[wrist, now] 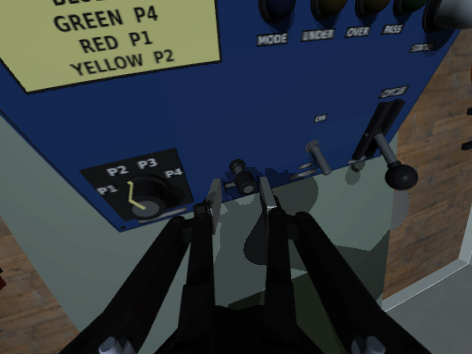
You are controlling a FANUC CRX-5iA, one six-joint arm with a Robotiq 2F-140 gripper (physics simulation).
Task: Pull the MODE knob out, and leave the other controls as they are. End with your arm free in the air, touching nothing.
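Frame: origin at the arm's base, x ahead, y left, z up, level; metres.
Where they show: gripper, fingertip midpoint: [240,188].
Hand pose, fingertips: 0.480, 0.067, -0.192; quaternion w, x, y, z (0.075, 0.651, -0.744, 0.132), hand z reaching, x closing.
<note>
Things, the pixels of their centre, and the offset from my fingertips, as dx, dy, dz. "spot": a spot on its surface instead.
- small black knob at the middle of its body: [245,183] +0.000, -0.010, -0.011
- MODE label at the middle of its body: [272,39] +0.139, -0.050, +0.025
- dark blue lamp at a spot on its surface: [279,9] spot: +0.148, -0.045, +0.051
- rotary selector at a spot on its surface: [146,197] spot: +0.017, +0.102, -0.005
- toggle switch at a spot on its surface: [319,158] spot: +0.002, -0.126, -0.022
- CYCLE lever with a black ball, body centre: [400,177] -0.053, -0.250, +0.006
- yellow note at a spot on its surface: [112,30] spot: +0.153, +0.075, +0.034
A small black knob [245,182] on a short stem stands out from the lower middle of the blue panel [135,110]. Its label is mostly hidden, so I cannot read whether it says MODE. A MODE label [272,39] shows under a dark blue lamp [279,9] at the top. My gripper [240,188] is partly open, with one fingertip on each side of the knob in the view. A gap shows between the knob's head and each finger, and nothing is held. How deep the fingertips reach along the knob is hard to tell.
A rotary selector [146,197] marked P1 to P4 is left of the knob. A toggle switch [319,158] and a CYCLE lever with a black ball [401,177] stick out at the right. Several lamps and a yellow note [112,30] are above.
</note>
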